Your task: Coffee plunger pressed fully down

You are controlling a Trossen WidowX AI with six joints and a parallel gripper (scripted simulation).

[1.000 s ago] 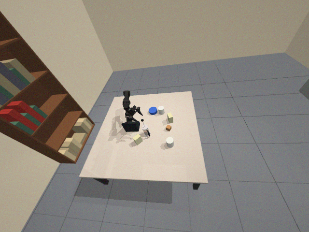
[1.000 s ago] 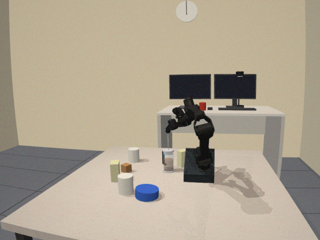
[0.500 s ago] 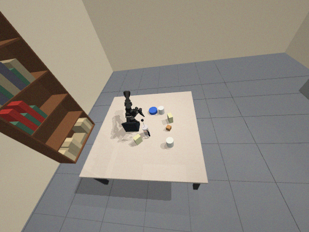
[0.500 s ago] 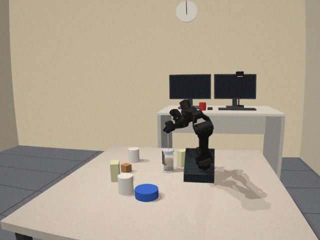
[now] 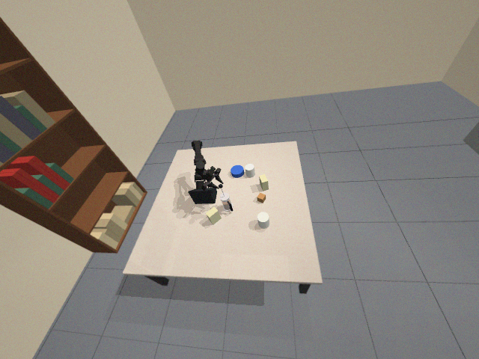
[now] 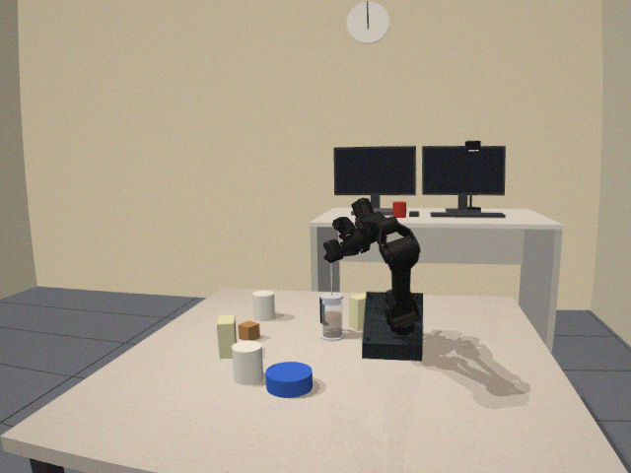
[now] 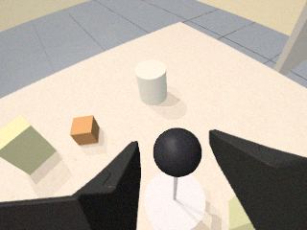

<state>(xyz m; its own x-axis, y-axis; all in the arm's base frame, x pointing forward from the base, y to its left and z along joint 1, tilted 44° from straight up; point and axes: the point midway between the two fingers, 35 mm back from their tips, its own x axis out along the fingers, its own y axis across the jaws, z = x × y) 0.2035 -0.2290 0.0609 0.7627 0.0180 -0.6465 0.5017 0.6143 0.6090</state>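
Right now the coffee press is 140 mm below my gripper tip and 10 mm to the right of it. Also, from my gripper tip: orange cube: 260 mm ahead, 240 mm below, 50 mm to the left.
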